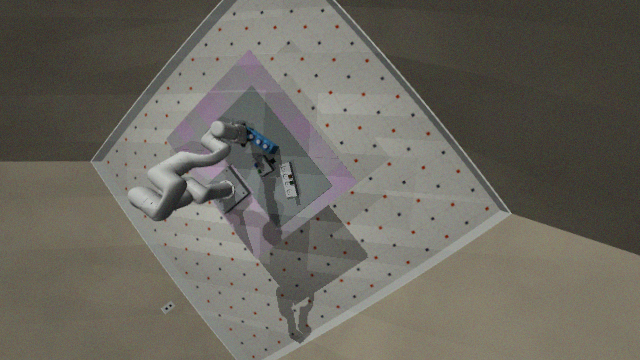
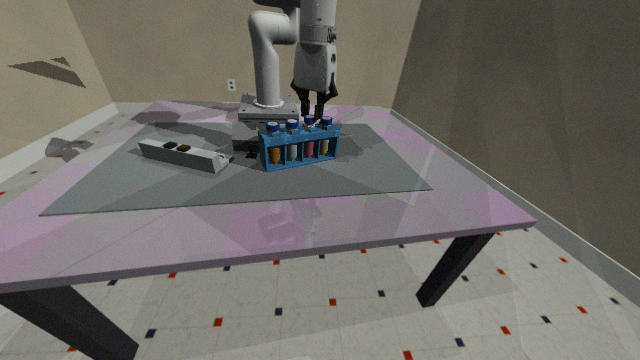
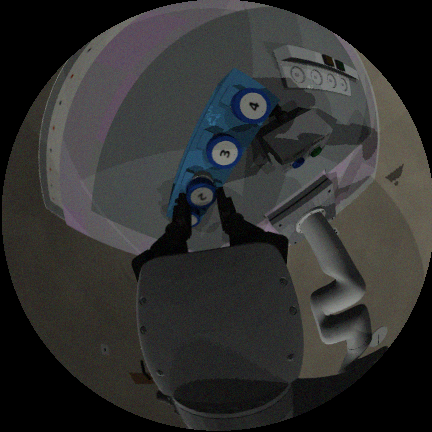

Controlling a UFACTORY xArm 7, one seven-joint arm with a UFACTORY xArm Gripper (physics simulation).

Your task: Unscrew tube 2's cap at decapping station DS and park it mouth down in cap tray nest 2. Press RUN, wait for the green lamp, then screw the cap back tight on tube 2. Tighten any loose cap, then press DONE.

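Seen in the pictures: gripper, between the fingertips: (image 1: 250, 136) (image 2: 311, 117) (image 3: 202, 199); arm's base, origin of its link: (image 1: 226, 189) (image 2: 268, 103) (image 3: 309, 219).
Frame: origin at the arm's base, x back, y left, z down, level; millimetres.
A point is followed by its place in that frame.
Observation:
A blue rack (image 2: 297, 164) {x -411, y 154, z 44 mm} (image 3: 209, 116) {x -424, y 127, z -47 mm} (image 1: 263, 142) stands on the grey mat and holds several tubes with blue caps numbered on top. My gripper (image 2: 312, 114) {x -362, y 186, z -79 mm} (image 3: 202, 199) {x -362, y 186, z -79 mm} comes straight down from above and is shut on tube 2's cap (image 3: 200, 196) {x -370, y 183, z -84 mm} (image 2: 309, 119) {x -385, y 181, z -81 mm}. Tube 2 (image 2: 308, 148) {x -381, y 183, z 6 mm} has pink contents and stands in the rack. Cap 3 (image 3: 224, 152) {x -391, y 136, z -76 mm} and cap 4 (image 3: 252, 105) {x -415, y 91, z -74 mm} lie further along the rack. Cap 1 (image 3: 195, 219) {x -336, y 220, z -74 mm} (image 2: 326, 121) {x -359, y 228, z -70 mm} shows partly behind a finger. The white cap tray (image 2: 196, 156) {x -466, y -92, z 6 mm} (image 3: 289, 54) {x -457, y -45, z 5 mm} (image 1: 289, 180) {x -424, y -154, z 2 mm} lies beside the rack.
A grey station box (image 3: 296, 139) {x -329, y 29, z -23 mm} (image 1: 267, 166) {x -341, y -8, z -5 mm} with a green button (image 3: 316, 151) {x -287, y -9, z -24 mm} and a blue button (image 3: 298, 162) {x -288, y 37, z -27 mm} stands between the rack and the arm's base plate (image 2: 267, 111) {x -85, y 10, z 6 mm}. Two dark squares (image 2: 176, 146) {x -430, y -158, z 1 mm} sit on top of the cap tray.

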